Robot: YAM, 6 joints.
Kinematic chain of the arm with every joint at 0, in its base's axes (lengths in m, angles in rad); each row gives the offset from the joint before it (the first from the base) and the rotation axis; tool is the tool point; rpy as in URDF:
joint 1: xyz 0 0 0.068 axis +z
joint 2: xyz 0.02 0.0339 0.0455 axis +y
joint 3: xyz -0.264 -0.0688 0 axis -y
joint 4: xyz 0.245 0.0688 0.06 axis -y
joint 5: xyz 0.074 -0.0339 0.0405 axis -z
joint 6: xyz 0.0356 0 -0.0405 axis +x
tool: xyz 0 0 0 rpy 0 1.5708 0
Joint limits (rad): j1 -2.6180..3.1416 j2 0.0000..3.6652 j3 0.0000..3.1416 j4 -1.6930..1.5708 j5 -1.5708..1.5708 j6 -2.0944..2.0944
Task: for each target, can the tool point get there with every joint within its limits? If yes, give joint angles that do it. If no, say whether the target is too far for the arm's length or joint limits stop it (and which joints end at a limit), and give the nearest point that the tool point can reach.
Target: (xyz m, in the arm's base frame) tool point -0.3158 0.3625 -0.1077
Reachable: yes | joints 2.2888 2.9253 1.5415 0.9279 0.0171 0.4569
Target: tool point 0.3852 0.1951 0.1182
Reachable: yes | joints 0.4614 2.4232 1.9264 -1.3606 -0.0904 0.1829
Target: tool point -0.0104 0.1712 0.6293
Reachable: yes | joints 1.5984 1.3277 1.7304 1.0481 -0.1602 1.3934
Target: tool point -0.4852 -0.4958 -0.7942
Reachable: no: too far | nearest point -0.2999 -0.3064 -0.3323 | short by 0.532 m
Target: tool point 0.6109 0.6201 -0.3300
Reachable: no: too far | nearest point 0.4035 0.4096 -0.1759 | short by 0.333 m
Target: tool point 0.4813 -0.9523 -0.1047
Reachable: no: too far | nearest point 0.2854 -0.5647 -0.0142 | short by 0.444 m
